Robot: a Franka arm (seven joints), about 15 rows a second.
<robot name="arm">
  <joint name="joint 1" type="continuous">
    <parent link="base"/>
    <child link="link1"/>
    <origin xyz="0 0 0.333"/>
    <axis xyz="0 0 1"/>
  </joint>
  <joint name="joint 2" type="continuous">
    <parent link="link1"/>
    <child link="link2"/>
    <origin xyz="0 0 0"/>
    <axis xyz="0 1 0"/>
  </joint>
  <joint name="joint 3" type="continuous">
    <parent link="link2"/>
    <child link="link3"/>
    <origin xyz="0 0 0.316"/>
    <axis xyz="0 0 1"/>
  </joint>
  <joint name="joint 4" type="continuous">
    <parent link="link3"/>
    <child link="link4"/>
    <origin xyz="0.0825 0 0"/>
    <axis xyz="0 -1 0"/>
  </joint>
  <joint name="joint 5" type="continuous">
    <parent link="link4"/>
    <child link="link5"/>
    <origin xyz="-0.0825 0 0.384"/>
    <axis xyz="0 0 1"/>
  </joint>
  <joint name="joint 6" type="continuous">
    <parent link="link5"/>
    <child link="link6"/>
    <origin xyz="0 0 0"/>
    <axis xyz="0 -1 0"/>
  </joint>
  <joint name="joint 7" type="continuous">
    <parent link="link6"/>
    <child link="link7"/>
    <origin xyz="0.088 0 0"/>
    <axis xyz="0 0 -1"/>
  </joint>
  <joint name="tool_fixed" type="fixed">
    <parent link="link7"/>
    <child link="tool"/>
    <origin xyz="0 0 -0.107" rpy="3.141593 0 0"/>
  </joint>
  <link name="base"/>
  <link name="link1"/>
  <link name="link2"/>
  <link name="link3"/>
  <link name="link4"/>
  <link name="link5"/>
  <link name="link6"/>
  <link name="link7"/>
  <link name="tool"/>
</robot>
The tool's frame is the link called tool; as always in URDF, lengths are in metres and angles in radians. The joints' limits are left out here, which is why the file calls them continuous.
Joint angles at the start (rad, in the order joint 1, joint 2, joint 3, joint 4, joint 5, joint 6, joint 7):
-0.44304 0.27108 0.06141 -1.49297 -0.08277 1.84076 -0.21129
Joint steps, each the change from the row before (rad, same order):
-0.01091 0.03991 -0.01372 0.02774 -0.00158 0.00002 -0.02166
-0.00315 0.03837 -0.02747 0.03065 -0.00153 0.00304 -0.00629
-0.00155 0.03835 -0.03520 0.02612 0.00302 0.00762 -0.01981
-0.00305 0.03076 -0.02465 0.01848 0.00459 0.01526 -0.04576
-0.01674 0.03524 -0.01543 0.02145 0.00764 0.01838 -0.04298
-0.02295 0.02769 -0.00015 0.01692 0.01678 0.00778 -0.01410
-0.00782 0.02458 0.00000 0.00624 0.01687 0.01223 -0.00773
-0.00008 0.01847 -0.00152 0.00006 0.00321 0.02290 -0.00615
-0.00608 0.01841 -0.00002 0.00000 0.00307 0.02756 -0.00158
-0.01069 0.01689 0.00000 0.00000 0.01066 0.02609 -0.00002
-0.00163 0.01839 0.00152 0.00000 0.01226 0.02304 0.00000
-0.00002 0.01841 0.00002 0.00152 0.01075 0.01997 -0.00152
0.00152 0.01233 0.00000 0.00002 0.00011 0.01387 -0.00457
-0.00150 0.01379 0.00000 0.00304 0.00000 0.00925 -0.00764
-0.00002 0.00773 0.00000 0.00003 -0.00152 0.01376 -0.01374
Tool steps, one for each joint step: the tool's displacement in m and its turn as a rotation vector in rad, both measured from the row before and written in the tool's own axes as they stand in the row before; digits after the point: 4 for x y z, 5 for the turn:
0.0049 0.0166 0.0145 -0.00164 -0.01465 0.00136
0.0040 0.0194 0.0123 -0.00878 -0.00951 0.02158
0.0028 0.0216 0.0146 -0.00909 -0.01019 0.01354
0.0028 0.0160 0.0122 -0.00710 -0.00121 -0.02073
0.0017 0.0198 0.0143 -0.00274 0.00120 -0.01229
0.0001 0.0146 0.0122 0.01421 0.00008 0.01270
0.0026 0.0042 0.0138 0.01602 -0.00092 0.00400
0.0034 0.0011 0.0112 -0.00019 0.00474 -0.00487
0.0023 0.0045 0.0111 -0.00156 0.00888 0.00447
0.0007 0.0070 0.0103 0.00466 0.01116 0.01380
0.0030 0.0000 0.0114 0.00875 0.00845 0.00458
0.0027 -0.0002 0.0110 0.00716 0.00619 0.00243
0.0018 -0.0008 0.0078 -0.00089 0.00139 -0.00643
0.0010 0.0012 0.0079 -0.00010 -0.00168 -0.00661
0.0012 0.0004 0.0044 -0.00390 0.00495 -0.01469

